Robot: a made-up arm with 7 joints. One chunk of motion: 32 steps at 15 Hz.
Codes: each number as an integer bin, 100 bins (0 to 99) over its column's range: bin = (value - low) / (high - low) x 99, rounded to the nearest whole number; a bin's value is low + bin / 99 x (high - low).
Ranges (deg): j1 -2.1..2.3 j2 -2.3..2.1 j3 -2.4..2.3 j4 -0.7..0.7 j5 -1..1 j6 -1..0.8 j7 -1.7..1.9
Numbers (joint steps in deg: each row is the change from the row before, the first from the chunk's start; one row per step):
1: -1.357 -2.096 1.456 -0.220 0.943 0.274 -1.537
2: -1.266 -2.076 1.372 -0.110 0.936 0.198 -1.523
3: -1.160 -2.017 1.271 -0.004 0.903 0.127 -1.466
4: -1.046 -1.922 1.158 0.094 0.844 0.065 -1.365
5: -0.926 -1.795 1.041 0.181 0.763 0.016 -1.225
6: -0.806 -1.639 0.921 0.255 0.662 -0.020 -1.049
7: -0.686 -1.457 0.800 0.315 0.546 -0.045 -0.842
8: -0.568 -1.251 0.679 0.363 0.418 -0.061 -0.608
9: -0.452 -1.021 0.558 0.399 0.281 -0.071 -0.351
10: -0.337 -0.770 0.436 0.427 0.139 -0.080 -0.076
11: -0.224 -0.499 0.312 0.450 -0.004 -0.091 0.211
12: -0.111 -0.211 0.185 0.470 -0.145 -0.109 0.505
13: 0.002 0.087 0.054 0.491 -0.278 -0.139 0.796
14: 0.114 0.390 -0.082 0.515 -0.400 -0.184 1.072
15: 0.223 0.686 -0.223 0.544 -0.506 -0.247 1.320
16: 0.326 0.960 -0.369 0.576 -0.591 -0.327 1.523
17: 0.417 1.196 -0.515 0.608 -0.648 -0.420 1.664
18: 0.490 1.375 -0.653 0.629 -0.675 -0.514 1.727
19: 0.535 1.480 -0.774 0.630 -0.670 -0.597 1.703
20: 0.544 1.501 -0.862 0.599 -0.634 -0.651 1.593
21: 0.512 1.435 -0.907 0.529 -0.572 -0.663 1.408
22: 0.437 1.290 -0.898 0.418 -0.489 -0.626 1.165
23: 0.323 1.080 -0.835 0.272 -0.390 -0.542 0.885
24: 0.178 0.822 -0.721 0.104 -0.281 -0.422 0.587
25: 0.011 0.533 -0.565 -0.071 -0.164 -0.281 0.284
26: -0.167 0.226 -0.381 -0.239 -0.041 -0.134 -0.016
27: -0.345 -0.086 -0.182 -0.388 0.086 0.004 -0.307
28: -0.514 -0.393 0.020 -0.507 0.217 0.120 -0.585
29: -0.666 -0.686 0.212 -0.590 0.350 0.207 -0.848
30: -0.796 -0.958 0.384 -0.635 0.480 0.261 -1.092
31: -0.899 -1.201 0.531 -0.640 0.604 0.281 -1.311
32: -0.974 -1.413 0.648 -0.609 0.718 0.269 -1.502
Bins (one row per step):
1: 17 5 81 34 96 70 4
2: 19 5 79 42 96 66 5
3: 21 6 77 49 94 62 6
4: 24 9 75 56 91 59 9
5: 26 11 72 62 87 56 13
6: 29 15 70 68 82 54 18
7: 32 19 67 72 77 53 24
8: 34 24 65 75 70 52 30
9: 37 29 62 78 63 51 37
10: 40 34 60 80 56 51 45
11: 42 41 57 81 49 50 53
12: 45 47 54 83 42 49 61
13: 47 54 52 84 36 47 69
14: 50 61 49 86 30 45 76
15: 52 67 46 88 24 41 83
16: 55 73 43 90 20 37 89
17: 57 79 40 92 17 32 93
18: 58 83 37 94 16 27 94
19: 59 85 34 94 16 22 94
20: 59 86 32 92 18 19 91
21: 59 84 31 87 21 19 85
22: 57 81 32 79 25 21 79
23: 55 76 33 69 30 25 71
24: 51 70 35 57 36 32 63
25: 47 64 39 44 41 40 55
26: 43 57 43 33 47 48 46
27: 39 50 47 22 54 55 38
28: 36 43 51 14 60 62 31
29: 32 36 55 8 67 66 23
30: 29 30 59 5 73 69 17
31: 27 25 62 4 79 70 11
32: 25 20 64 6 85 70 5

